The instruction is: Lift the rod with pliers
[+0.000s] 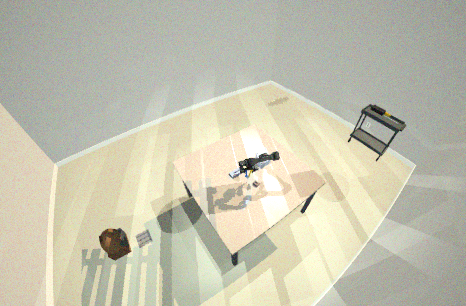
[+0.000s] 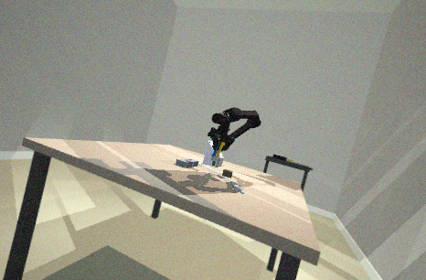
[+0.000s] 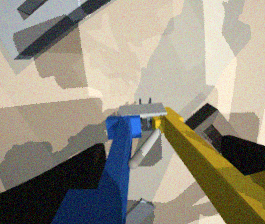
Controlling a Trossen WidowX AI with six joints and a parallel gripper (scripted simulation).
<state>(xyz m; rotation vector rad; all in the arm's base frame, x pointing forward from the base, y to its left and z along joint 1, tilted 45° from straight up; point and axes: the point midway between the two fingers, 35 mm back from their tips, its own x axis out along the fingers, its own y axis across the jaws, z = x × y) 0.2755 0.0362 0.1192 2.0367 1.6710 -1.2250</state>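
The channel block lies 20 mm ahead of my gripper tip, 170 mm to the right of it and 120 mm below it. Round my gripper tip: holster (50 mm behind, 80 mm to the left, 130 mm below); grey link bar (10 mm ahead); yellow handle (10 mm behind, 10 mm to the left).
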